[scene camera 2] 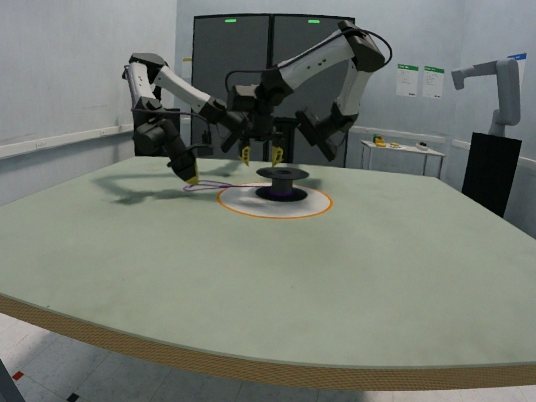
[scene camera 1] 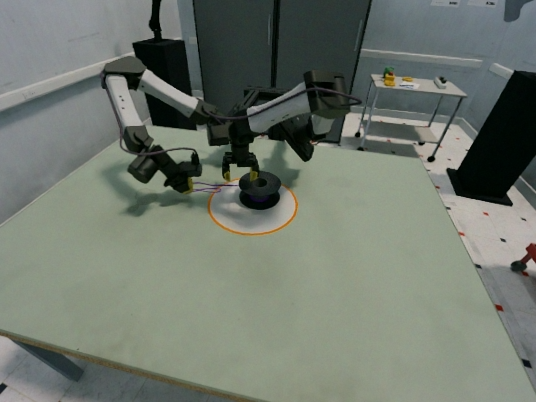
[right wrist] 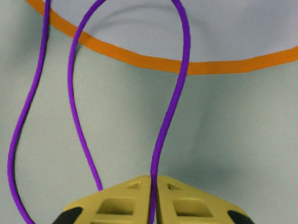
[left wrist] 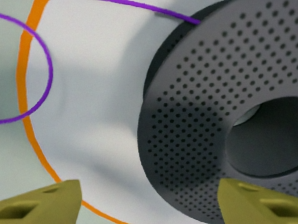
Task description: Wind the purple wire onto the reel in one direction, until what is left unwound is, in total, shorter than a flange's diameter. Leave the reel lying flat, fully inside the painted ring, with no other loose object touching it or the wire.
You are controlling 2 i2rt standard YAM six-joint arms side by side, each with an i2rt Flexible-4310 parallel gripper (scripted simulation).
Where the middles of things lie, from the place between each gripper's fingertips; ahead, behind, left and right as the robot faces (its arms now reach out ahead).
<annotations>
Now: the black reel (scene camera 2: pixel 282 184) 4 cm behind my left hand (scene camera 2: pixel 260 166), 6 cm to the left of it and 6 cm below it.
My right hand (scene camera 2: pixel 196 184) is 230 mm to the right of the black reel and 100 mm past it.
</annotations>
